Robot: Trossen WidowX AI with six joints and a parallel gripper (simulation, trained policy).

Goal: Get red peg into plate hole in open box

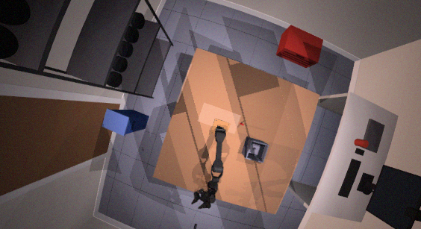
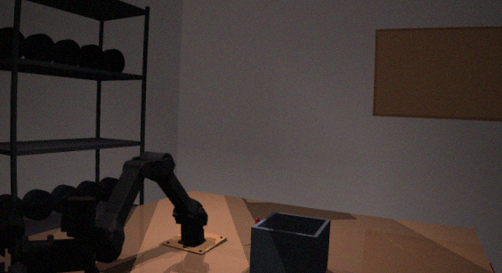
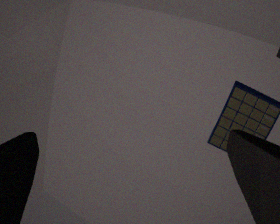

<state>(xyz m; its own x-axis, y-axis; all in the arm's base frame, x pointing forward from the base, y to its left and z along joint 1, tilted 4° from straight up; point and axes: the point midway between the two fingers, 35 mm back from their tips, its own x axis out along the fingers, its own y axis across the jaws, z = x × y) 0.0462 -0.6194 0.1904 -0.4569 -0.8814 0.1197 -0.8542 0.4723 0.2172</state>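
My gripper tip is now 13 cm short of the red peg, 78 cm to the right of it and 12 cm above it. The rest, counted from my gripper tip: grey plate 31 cm ahead, 62 cm to the left, 12 cm below.
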